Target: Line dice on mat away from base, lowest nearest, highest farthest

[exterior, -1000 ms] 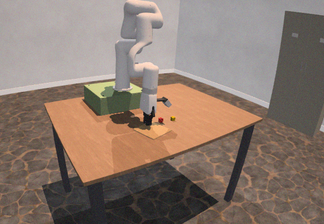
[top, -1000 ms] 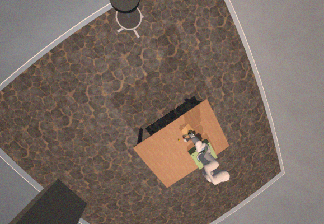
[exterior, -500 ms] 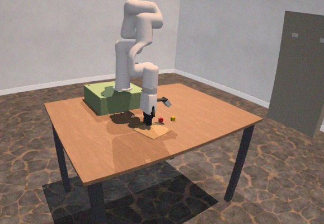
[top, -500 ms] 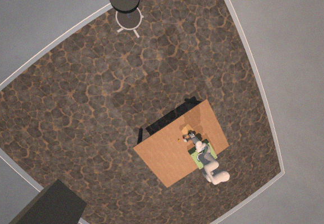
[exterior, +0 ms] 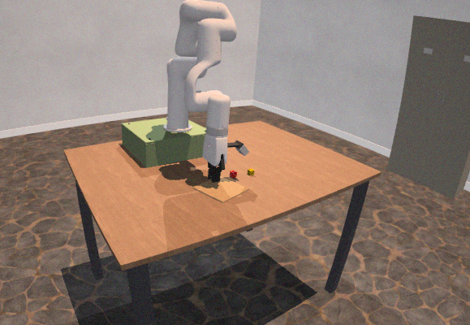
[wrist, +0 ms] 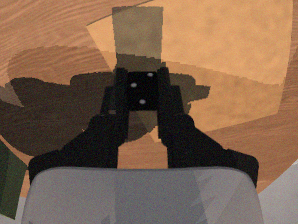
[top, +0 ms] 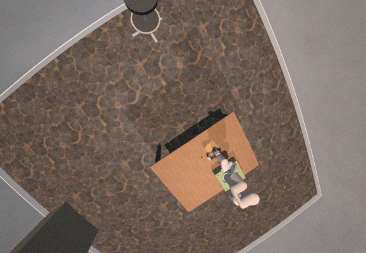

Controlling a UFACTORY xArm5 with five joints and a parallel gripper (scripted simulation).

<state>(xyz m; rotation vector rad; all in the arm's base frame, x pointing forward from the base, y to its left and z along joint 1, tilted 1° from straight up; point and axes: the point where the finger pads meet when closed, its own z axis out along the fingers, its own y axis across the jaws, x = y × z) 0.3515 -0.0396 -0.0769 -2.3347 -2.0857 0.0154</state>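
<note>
My hand is 10 mm above the black die. Also, from my hand: red die (10 mm behind, 90 mm to the left, 20 mm below); then yellow die (10 mm ahead, 170 mm to the left, 20 mm below); then tan mat (50 mm ahead, 10 mm to the right, 30 mm below).
</note>
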